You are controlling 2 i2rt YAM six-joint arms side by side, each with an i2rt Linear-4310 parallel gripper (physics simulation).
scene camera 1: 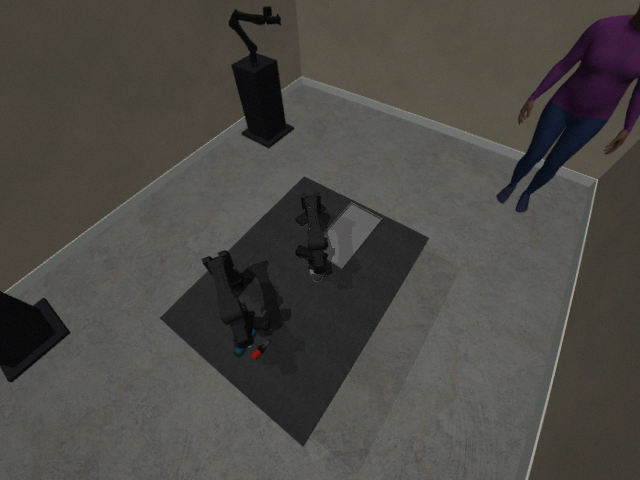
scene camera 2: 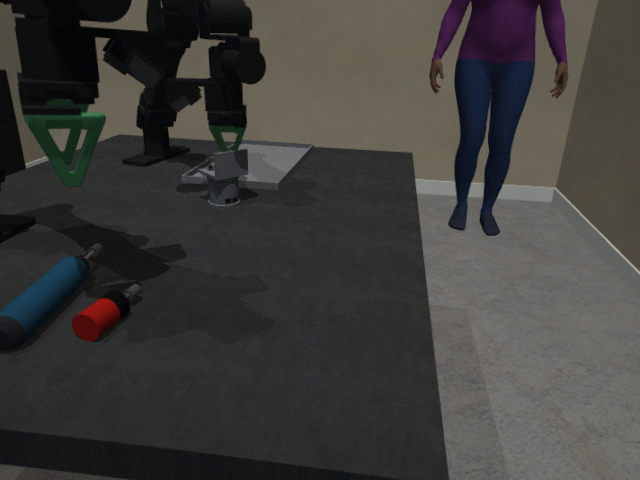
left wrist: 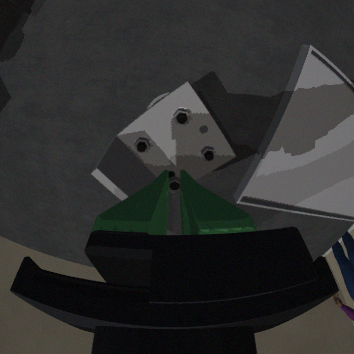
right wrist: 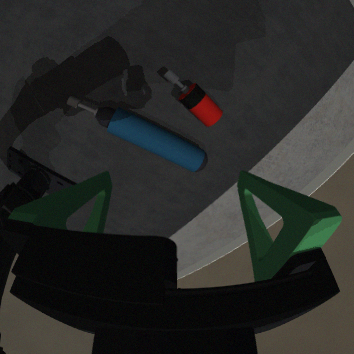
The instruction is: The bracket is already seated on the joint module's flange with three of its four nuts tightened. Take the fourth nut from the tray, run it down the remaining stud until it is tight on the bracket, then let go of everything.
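Frame: origin at the left arm's base, x ahead, y left, z up, level; centimetres.
Seen in the pictures: left gripper, fingertip midpoint: (scene camera 2: 229, 161) (left wrist: 174, 177); right gripper, fingertip midpoint: (scene camera 2: 68, 174) (right wrist: 174, 177); left arm's base, link origin: (scene camera 2: 158, 157); right arm's base, link origin: (scene camera 1: 239, 286) (right wrist: 40, 174).
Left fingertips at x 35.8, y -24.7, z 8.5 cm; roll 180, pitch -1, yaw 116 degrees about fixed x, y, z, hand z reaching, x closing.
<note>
Offsets run from my left fingertips to a thing's top centre.
The bracket (scene camera 2: 231, 164) (left wrist: 157, 131) sits on the joint module @[dx -1.3, dy -0.5, dz -1.1 cm] (scene camera 2: 223, 192). In the left wrist view three nuts (left wrist: 181, 116) (left wrist: 142, 145) (left wrist: 208, 153) show on its plate. A dark spot at the fourth stud's place lies right by the left fingertips, mostly hidden. My left gripper (scene camera 2: 225, 149) (left wrist: 174, 177) is shut on the fourth nut @[dx +0.4, dy +0.2, dz +0.5 cm] (left wrist: 174, 185), over the bracket's near corner. Whether the nut touches the stud or bracket is hidden. The tray @[dx -10.0, dy +30.4, dz -6.9 cm] (scene camera 2: 258, 183) (left wrist: 310, 100) stands beside the module. My right gripper (scene camera 2: 72, 184) (right wrist: 174, 177) is open and empty, above the table.
A blue-handled tool @[dx +0.2, dy -43.2, dz -4.4 cm] (scene camera 2: 46, 295) (right wrist: 155, 141) and a short red-handled tool @[dx +9.6, dy -44.5, dz -5.1 cm] (scene camera 2: 98, 318) (right wrist: 202, 106) lie on the table below and in front of the right gripper. A person (scene camera 1: 584, 87) (scene camera 2: 496, 98) stands beyond the table. A black pedestal (scene camera 1: 261, 100) bears another arm.
</note>
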